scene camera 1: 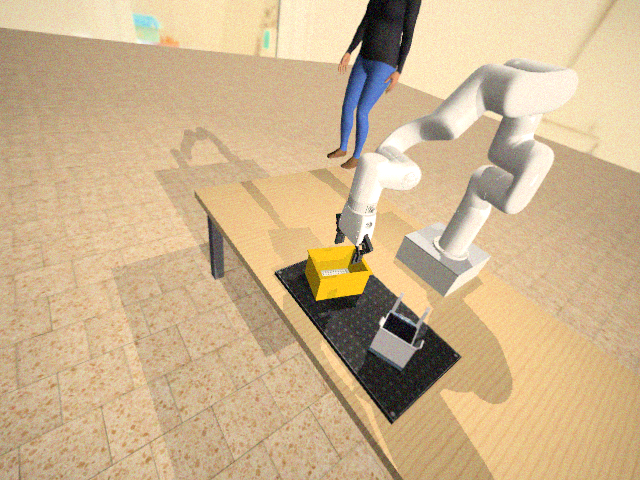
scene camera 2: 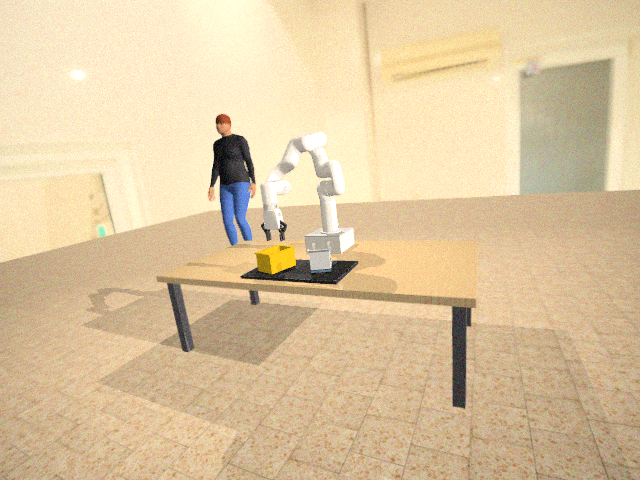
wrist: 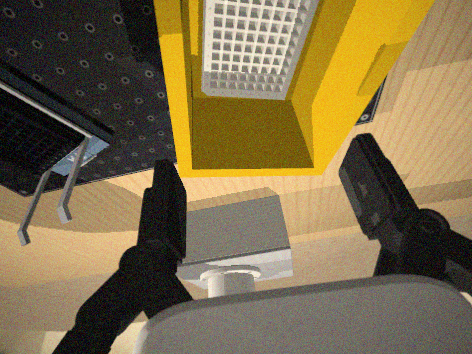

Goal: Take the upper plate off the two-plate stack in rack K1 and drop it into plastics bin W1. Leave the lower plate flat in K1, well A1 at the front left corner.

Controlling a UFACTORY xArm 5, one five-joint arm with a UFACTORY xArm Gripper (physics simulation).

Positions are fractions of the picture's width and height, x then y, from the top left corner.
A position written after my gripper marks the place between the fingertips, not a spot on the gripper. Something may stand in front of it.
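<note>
I can see my gripper (scene camera 1: 0.54, 0.53), and the wrist view (wrist: 0.55, 0.46) shows me the gripper too.
</note>
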